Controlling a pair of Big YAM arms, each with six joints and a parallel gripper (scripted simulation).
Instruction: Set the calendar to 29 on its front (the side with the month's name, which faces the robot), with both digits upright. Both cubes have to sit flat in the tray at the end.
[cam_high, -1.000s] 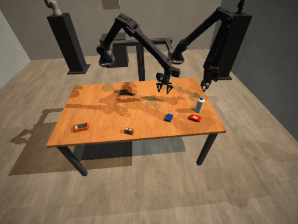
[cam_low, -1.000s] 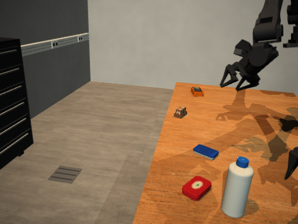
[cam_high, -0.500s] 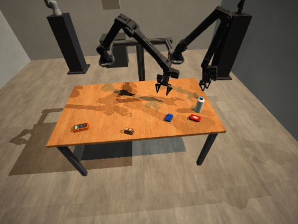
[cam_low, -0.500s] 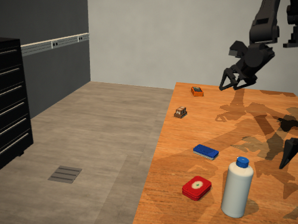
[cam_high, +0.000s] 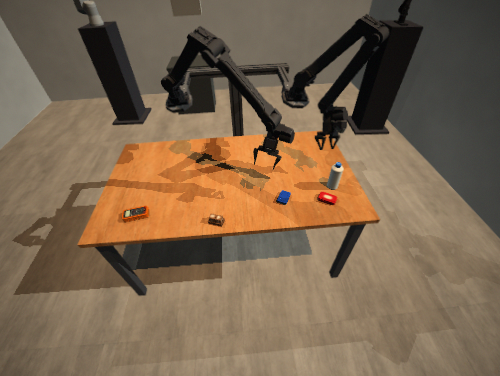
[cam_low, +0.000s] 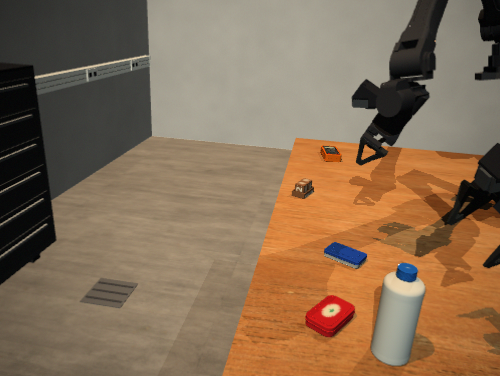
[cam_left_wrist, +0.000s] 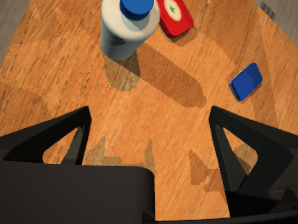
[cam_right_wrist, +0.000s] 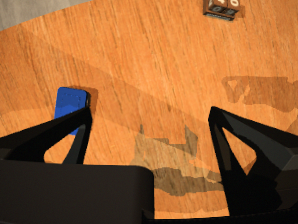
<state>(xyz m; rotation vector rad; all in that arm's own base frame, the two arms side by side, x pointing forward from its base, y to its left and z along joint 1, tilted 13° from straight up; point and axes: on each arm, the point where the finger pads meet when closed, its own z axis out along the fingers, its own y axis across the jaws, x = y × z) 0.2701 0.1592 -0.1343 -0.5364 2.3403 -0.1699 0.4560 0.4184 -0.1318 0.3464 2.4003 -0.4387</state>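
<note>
Now: right hand 170 mm short of the cube, 240 mm to the left of it and 210 mm above it. Round my right hand: brown calendar tray (160 mm ahead, 250 mm to the right, 220 mm below); then red tin (50 mm ahead, 350 mm to the left, 220 mm below); then blue block (20 mm ahead, 120 mm to the left, 220 mm below).
</note>
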